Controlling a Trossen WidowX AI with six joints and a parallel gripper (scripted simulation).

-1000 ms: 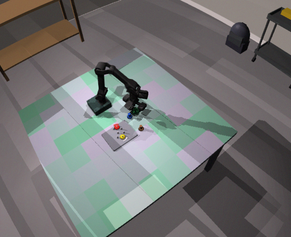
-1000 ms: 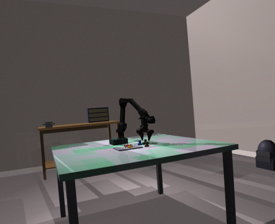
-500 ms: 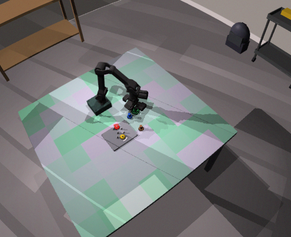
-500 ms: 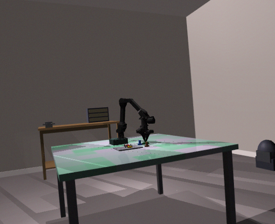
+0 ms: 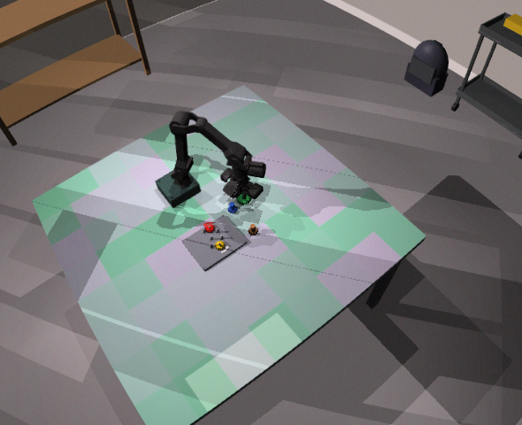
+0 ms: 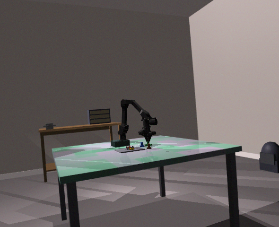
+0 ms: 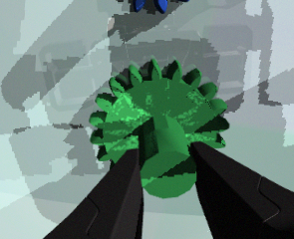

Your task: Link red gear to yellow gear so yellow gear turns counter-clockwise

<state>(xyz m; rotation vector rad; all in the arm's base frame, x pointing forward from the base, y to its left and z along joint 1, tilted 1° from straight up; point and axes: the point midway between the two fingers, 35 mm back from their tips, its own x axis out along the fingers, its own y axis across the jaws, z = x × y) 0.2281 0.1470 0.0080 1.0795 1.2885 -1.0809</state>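
Right now my gripper tip is 10 mm short of the small blue gear, 70 mm to the left of it and 10 mm above it. The rest, counted from my gripper tip: small brown gear 150 mm ahead, 80 mm to the right, 10 mm below; then red arrow 190 mm to the right, 20 mm below; then green gear 10 mm below.
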